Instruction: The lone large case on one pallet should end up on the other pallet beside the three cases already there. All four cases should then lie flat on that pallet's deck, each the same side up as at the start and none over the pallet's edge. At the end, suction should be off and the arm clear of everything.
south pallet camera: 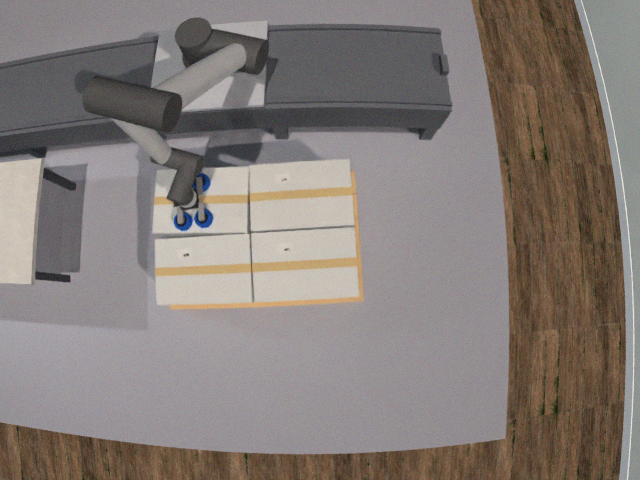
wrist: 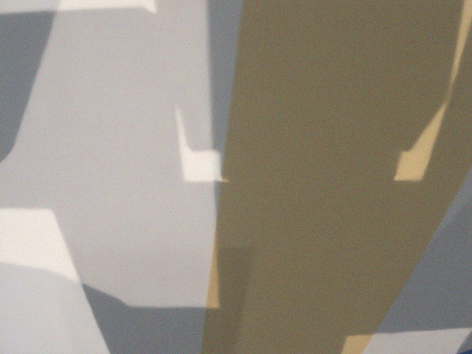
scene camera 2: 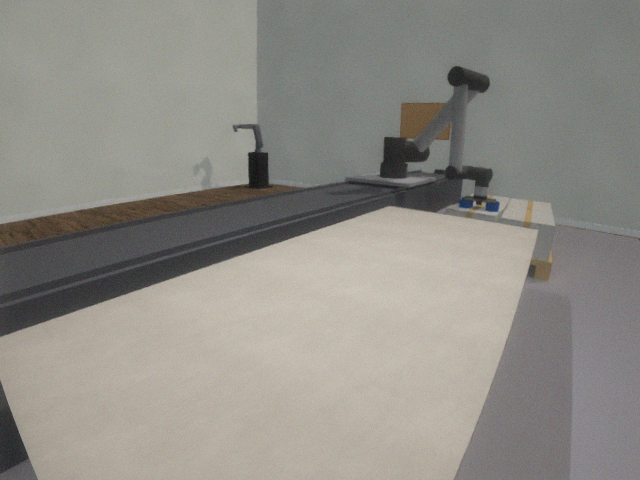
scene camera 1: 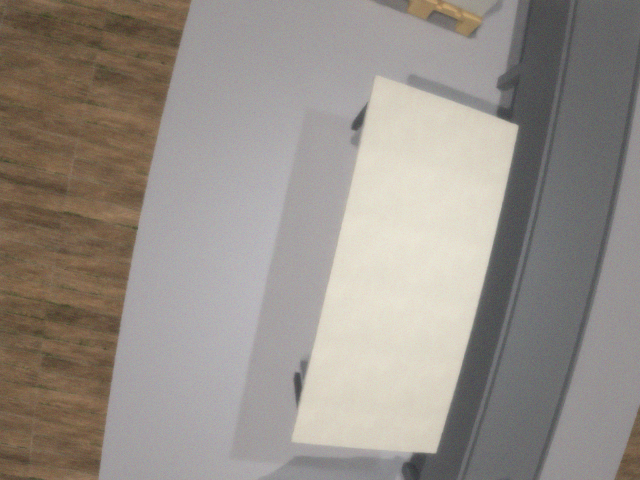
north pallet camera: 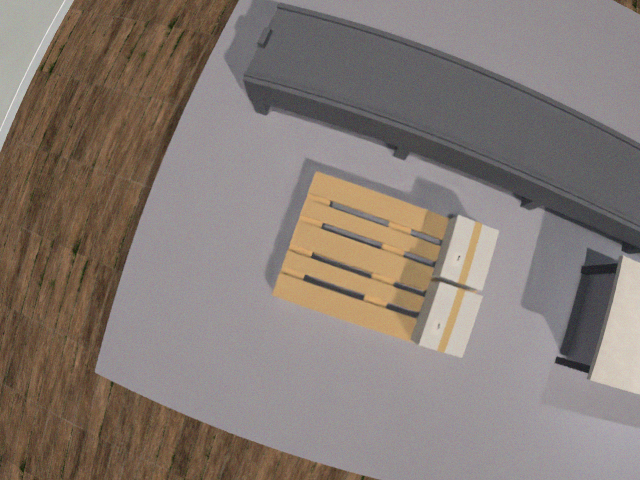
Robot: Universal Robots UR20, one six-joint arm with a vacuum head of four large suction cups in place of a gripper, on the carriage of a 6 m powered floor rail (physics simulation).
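Seen in the pictures: hand at its tool point: (wrist: 233, 257); arm's base at its link origin: (scene camera 2: 393, 177).
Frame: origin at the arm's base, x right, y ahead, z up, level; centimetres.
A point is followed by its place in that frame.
Observation:
My suction head (scene camera 2: 479, 205) @[y 81.2, x 6.8, z -18.1 cm] (south pallet camera: 192, 201) @[y 81.2, x 6.8, z -18.1 cm] is down on the top of a white case with a tan tape stripe (south pallet camera: 230, 183) @[y 70.7, x -15.1, z -16.1 cm] (wrist: 125, 100) @[y 83.6, x 12.4, z -15.9 cm]; its blue cups touch the case and hold it. This case is at the upper left of the south pallet (south pallet camera: 360, 279) @[y 124.0, x -88.9, z -42.6 cm] (scene camera 2: 541, 269) @[y 136.4, x 29.4, z -49.1 cm], upright, close beside the three others: one to the right (south pallet camera: 302, 211) @[y 87.6, x -55.8, z -16.6 cm], one at lower right (south pallet camera: 305, 286) @[y 128.4, x -57.0, z -16.7 cm], one at lower left (south pallet camera: 204, 291) @[y 131.3, x -0.9, z -16.6 cm]. Narrow gaps show between them. Its underside is hidden, so I cannot tell whether it rests on the deck. The north pallet (north pallet camera: 351, 252) @[y 100.2, x 455.6, z -42.7 cm] has bare slats over most of its deck.
Two smaller white cases (north pallet camera: 483, 258) @[y 80.2, x 381.1, z -22.1 cm] (north pallet camera: 454, 320) @[y 119.9, x 388.3, z -18.1 cm] stand at the north pallet's right end. A long pale table (scene camera 1: 408, 268) @[y 93.0, x 207.5, z -4.0 cm] (scene camera 2: 289, 330) @[y 92.3, x 246.2, z -4.0 cm] stands between the pallets, beside the dark rail (north pallet camera: 439, 87) (south pallet camera: 356, 67). A second small arm on a black pedestal (scene camera 2: 257, 169) stands beyond the rail.

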